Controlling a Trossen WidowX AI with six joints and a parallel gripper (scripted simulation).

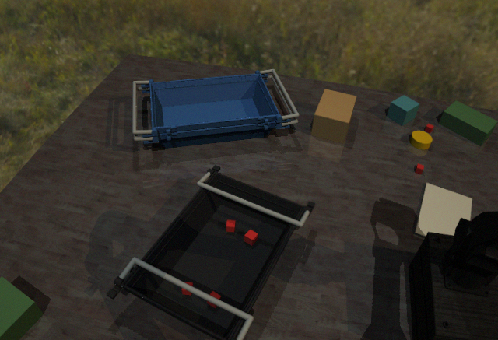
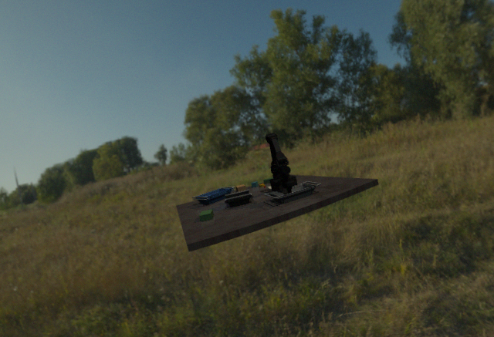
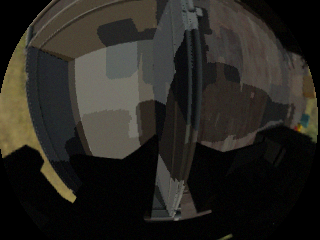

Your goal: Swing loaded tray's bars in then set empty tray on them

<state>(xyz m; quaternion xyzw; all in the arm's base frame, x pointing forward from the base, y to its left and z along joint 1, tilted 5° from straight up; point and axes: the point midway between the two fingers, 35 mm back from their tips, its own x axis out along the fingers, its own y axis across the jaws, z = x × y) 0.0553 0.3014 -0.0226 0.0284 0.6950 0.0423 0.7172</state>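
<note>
Right now the grey tray is 8 cm to the left of my gripper tip and 3 cm above it. From my gripper tip the other things lie so: yellow disc: 3 cm behind, 73 cm to the right; then tan block: 19 cm ahead, 72 cm to the right, 2 cm above; then cream block: 7 cm behind, 50 cm to the right, 1 cm below.
</note>
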